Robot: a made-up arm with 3 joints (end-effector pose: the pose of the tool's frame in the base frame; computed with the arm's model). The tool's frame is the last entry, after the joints. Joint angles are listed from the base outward.
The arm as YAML. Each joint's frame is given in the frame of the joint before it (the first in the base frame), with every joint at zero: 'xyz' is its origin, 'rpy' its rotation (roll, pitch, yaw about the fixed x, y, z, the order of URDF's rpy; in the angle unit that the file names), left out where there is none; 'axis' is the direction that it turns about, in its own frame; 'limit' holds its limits. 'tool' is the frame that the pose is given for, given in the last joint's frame.
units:
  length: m
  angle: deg
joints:
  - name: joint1
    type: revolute
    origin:
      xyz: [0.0, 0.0, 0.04]
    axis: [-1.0, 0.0, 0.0]
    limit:
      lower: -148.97
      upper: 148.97
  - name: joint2
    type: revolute
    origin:
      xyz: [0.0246, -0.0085, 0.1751]
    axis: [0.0, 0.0, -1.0]
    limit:
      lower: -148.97
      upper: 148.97
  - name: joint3
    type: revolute
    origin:
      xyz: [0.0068, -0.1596, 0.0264]
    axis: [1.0, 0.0, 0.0]
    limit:
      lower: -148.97
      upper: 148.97
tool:
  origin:
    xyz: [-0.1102, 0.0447, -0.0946]
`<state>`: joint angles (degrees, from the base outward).
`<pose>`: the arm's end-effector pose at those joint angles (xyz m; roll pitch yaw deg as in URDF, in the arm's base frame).
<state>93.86 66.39 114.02</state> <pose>-0.1006 0.2769 -0.0284 14.46 -66.09 8.76</pose>
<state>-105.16 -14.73 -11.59</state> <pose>-0.0411 -0.0532 -0.1455 94.06 -14.21 -3.93</pose>
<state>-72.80 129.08 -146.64</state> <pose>-0.1035 -0.1769 0.3342 149.51 47.86 -159.99</pose>
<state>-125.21 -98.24 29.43</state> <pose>0.1128 -0.0575 -0.1232 -139.09 -53.96 -104.10</pose>
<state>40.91 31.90 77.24</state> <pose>-0.0935 0.1448 0.2112 40.90 -20.25 -25.19</pose>
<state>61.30 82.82 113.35</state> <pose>-0.0781 0.2854 0.1019 100.49 -60.49 -75.30</pose>
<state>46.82 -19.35 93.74</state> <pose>-0.0504 0.1107 0.2907 48.58 13.98 13.51</pose>
